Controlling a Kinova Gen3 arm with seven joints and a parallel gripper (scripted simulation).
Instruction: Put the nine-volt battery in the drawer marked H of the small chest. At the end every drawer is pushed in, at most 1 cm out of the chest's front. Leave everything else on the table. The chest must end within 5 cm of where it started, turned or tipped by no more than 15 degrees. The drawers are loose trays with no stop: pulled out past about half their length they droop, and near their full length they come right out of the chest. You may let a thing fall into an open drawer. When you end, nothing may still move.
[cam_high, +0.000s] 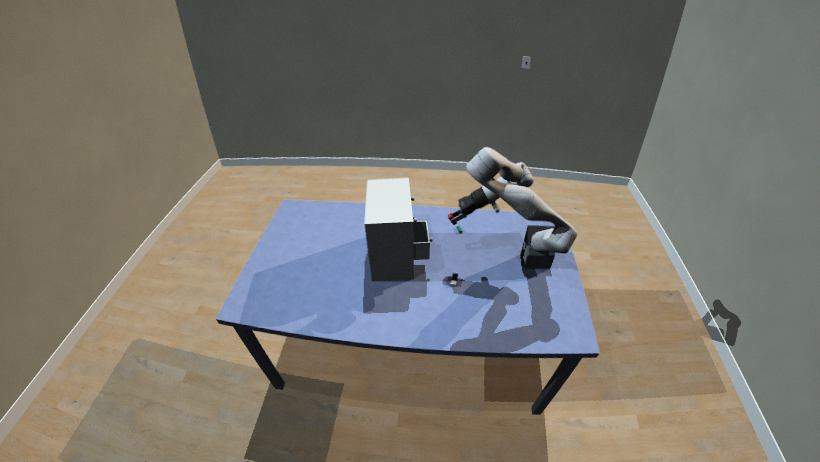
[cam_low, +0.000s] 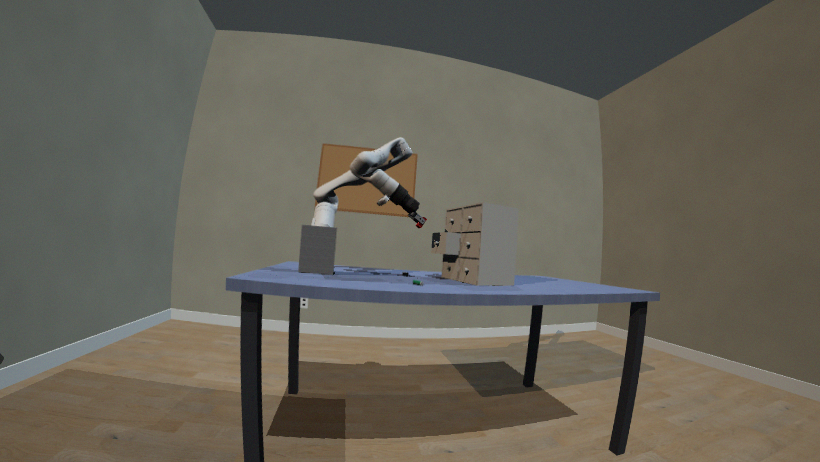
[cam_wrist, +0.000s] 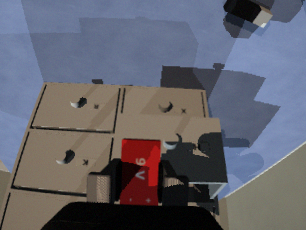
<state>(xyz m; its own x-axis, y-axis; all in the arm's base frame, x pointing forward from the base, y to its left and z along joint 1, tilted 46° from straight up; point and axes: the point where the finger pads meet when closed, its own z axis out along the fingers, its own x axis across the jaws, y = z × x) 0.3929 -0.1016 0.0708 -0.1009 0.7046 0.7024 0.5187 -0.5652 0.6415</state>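
Right now the nine-volt battery is 10 mm ahead of my hand.
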